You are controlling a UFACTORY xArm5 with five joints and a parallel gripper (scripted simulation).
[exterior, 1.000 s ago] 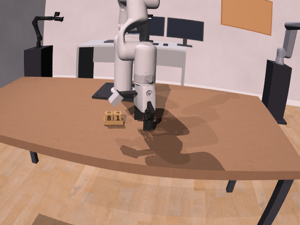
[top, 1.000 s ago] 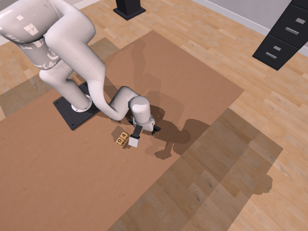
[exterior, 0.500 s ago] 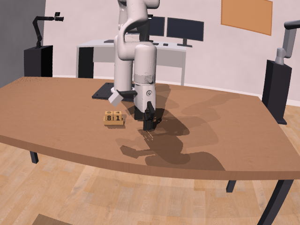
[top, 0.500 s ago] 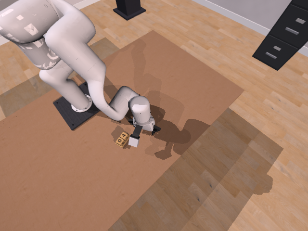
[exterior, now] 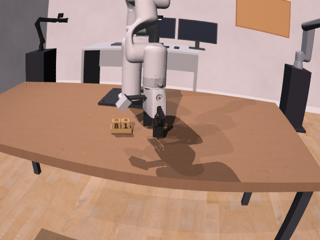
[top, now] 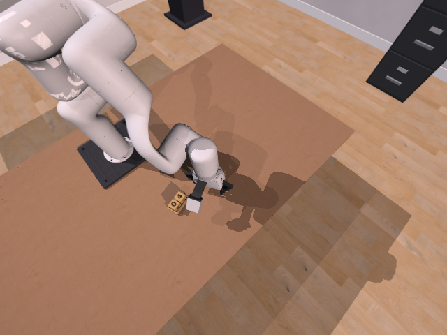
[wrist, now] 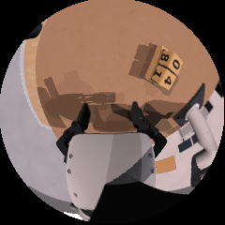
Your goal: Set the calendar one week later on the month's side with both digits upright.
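Right now my hand is 50 mm past the wooden calendar tray, 120 mm to the left of it and 30 mm above it.
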